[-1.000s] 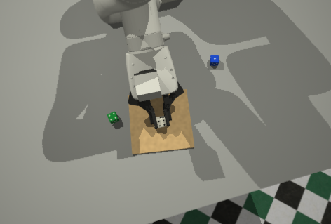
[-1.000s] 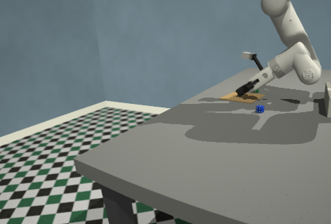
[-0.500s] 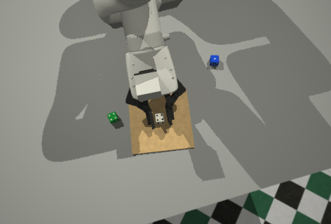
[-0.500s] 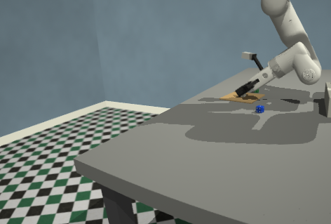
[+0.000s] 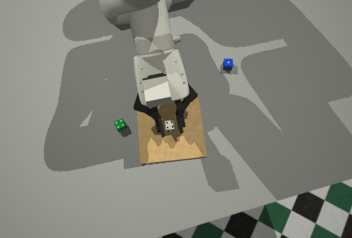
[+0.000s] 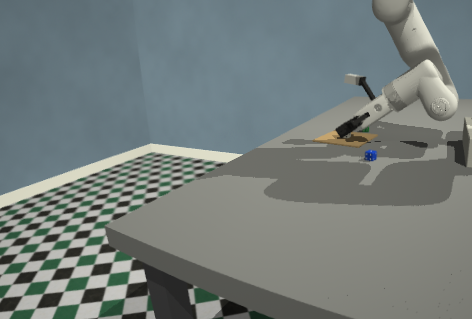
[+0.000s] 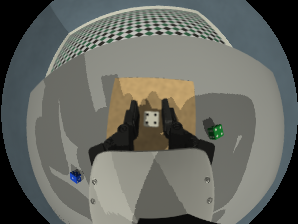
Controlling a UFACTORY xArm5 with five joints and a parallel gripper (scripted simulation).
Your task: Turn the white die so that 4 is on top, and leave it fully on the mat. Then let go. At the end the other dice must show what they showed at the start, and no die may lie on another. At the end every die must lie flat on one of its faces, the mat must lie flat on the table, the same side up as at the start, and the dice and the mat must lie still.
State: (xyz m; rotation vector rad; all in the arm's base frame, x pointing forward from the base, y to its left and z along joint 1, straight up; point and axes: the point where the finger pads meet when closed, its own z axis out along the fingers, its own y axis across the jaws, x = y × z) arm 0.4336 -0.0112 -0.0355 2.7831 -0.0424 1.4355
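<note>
The white die is 20 mm below my hand. The rest, counted from my hand: green die 100 mm to the right, 30 mm behind, 20 mm below; then blue die 160 mm to the left, 110 mm behind, 20 mm below; then tan mat 30 mm below.
</note>
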